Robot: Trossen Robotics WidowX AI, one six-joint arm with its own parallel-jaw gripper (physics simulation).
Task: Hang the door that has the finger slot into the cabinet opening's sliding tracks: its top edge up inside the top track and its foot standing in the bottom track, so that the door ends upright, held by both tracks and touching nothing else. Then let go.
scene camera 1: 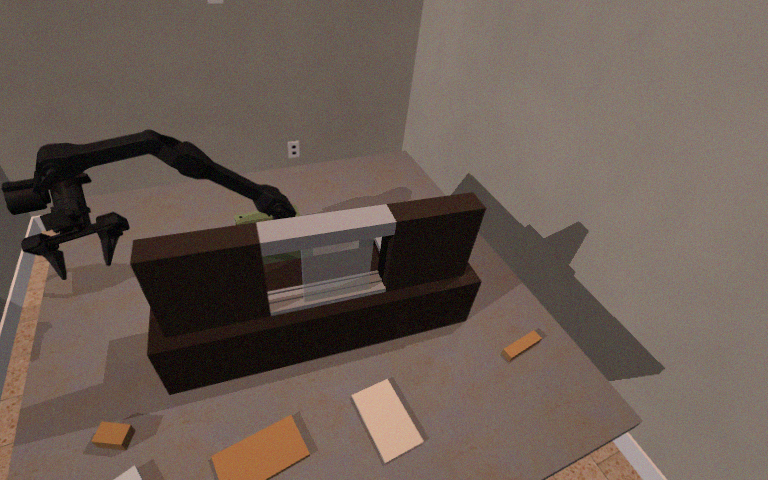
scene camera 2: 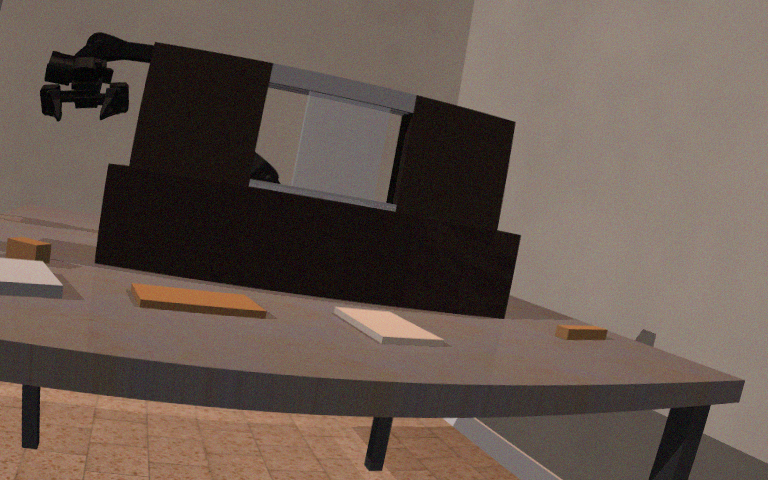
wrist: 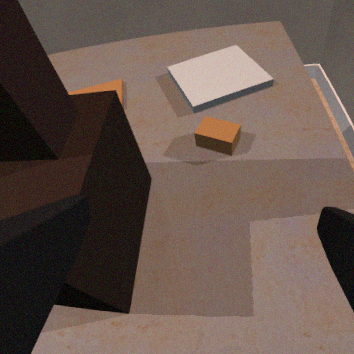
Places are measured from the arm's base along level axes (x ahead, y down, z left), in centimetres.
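Pixels of known places: gripper, fingertip midpoint: [scene camera 1: 86,272] [scene camera 2: 79,118] [wrist: 205,213].
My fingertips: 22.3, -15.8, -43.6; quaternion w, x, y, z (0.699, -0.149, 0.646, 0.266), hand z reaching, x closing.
Ahead of a thing's pixels: the offset from my fingertips to its top centre, as dx, dy, dz.
The dark cabinet [scene camera 1: 317,345] [scene camera 2: 305,249] [wrist: 115,225] has a pale top track @(+12.8, -14.1, +47.7) [scene camera 1: 325,227] [scene camera 2: 342,87] and a pale bottom track @(+12.8, +6.1, +47.7) [scene camera 1: 286,302] [scene camera 2: 322,195]. A pale translucent panel @(+14.1, -11.4, +49.4) [scene camera 1: 339,268] [scene camera 2: 342,147] stands upright in the opening, right of its middle. A cream slab @(+38.3, +22.9, +54.2) [scene camera 1: 387,420] [scene camera 2: 390,325], an orange slab @(+37.5, +22.8, +27.2) [scene camera 1: 263,450] [scene camera 2: 195,298] and a white slab @(+42.2, +22.2, -0.3) [scene camera 1: 129,474] [scene camera 2: 25,277] [wrist: 220,77] lie flat on the table. No finger slot can be made out. My gripper [scene camera 1: 86,270] [scene camera 2: 80,116] [wrist: 205,213] is open and empty, in the air left of the cabinet.
A small orange block @(+25.1, +20.8, -0.1) [scene camera 1: 113,434] [scene camera 2: 28,249] [wrist: 217,131] lies near the white slab. Another orange block @(+32.0, +21.8, +95.6) [scene camera 1: 521,345] [scene camera 2: 581,332] lies at the right. A green board [scene camera 1: 253,217] shows behind the cabinet, by the arm. In the wrist view the cabinet's end is beside the left finger.
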